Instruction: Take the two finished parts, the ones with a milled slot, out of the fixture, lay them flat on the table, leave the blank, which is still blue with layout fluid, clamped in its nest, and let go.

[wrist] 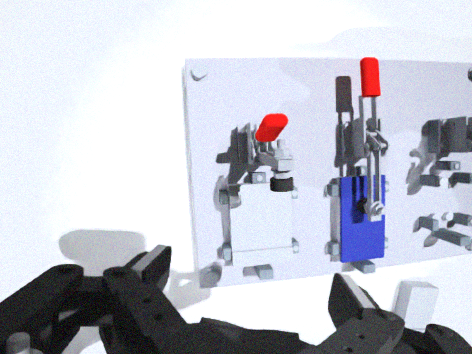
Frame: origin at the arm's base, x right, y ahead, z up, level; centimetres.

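Seen in the pictures: gripper, fingertip midpoint: [249,277].
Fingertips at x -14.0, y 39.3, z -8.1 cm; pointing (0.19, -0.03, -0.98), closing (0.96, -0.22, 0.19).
Note:
Offsets run from my fingertips to a thing's middle. "spot": to the spot under its first point. Level surfaces: height alone.
The fixture plate @[spot: dz -14.3, dx +9.8, dy +13.8 cm] [310,75] fills the middle and right of the wrist view. A pale grey part @[dz -13.0, dx +3.2, dy -0.7 cm] [261,220] sits in its left nest; I cannot make out its slot. The left clamp's red handle @[spot: dz -5.6, dx +3.2, dy +8.0 cm] [272,127] and black-tipped arm look foreshortened, the arm apparently raised above the part's back edge. The blue blank @[dz -13.2, dx +14.2, dy -1.5 cm] [349,235] sits in the middle nest with its clamp arm [375,192] lying over it. The right nest @[spot: dz -13.8, dx +25.7, dy -2.9 cm] [446,217], cut off by the view edge, shows no part. A pale block @[dz -14.8, dx +22.4, dy -14.7 cm] [416,302] is on the table below the plate. My gripper [249,277] is wide open and empty, in front of the left and middle nests.
The middle clamp's red handle @[dz -11.2, dx +14.6, dy +12.5 cm] [370,76] points toward the plate's back edge. Part of the right clamp @[spot: dz -11.9, dx +24.4, dy +6.6 cm] [450,135] shows at the right edge of the view. A bolt head @[spot: dz -13.6, dx -1.6, dy +14.2 cm] [198,74] is at the plate's back left corner. The white table @[dz -15.8 cm] [100,150] extends left of the plate.

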